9 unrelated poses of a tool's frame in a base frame.
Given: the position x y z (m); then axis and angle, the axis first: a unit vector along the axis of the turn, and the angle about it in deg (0 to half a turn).
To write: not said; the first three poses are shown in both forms.
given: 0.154 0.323 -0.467 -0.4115 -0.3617 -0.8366 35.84
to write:
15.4 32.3 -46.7
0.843 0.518 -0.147
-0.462 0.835 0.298
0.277 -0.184 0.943

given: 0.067 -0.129 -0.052 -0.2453 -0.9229 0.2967 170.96
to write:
6.7 -12.9 -5.2
-0.868 0.403 -0.290
0.497 0.705 -0.506
0.000 -0.583 -0.813

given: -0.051 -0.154 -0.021 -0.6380 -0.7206 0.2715 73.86
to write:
-5.1 -15.4 -2.1
0.572 0.071 -0.817
0.593 0.653 0.472
0.567 -0.754 0.331

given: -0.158 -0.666 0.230 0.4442 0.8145 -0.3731 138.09
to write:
-15.8 -66.6 23.0
-0.400 0.880 0.255
0.382 0.413 -0.827
-0.833 -0.233 -0.501

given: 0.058 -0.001 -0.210 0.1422 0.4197 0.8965 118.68
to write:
5.8 -0.1 -21.0
-0.450 -0.698 0.557
0.875 -0.219 0.432
-0.180 0.682 0.709

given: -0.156 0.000 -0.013 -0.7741 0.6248 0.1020 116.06
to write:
-15.6 0.0 -1.3
0.423 -0.788 0.448
-0.604 0.123 0.787
-0.675 -0.604 -0.424

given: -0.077 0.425 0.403 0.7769 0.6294 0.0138 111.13
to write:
-7.7 42.5 40.3
0.461 0.652 0.602
0.678 0.179 -0.713
-0.573 0.737 -0.360

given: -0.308 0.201 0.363 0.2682 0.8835 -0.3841 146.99
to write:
-30.8 20.1 36.3
-0.706 0.645 0.292
0.226 0.597 -0.770
-0.671 -0.478 -0.567

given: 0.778 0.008 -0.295 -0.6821 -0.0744 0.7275 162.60
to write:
77.8 0.8 -29.5
-0.045 -0.118 -0.992
0.317 -0.943 0.098
-0.947 -0.310 0.080

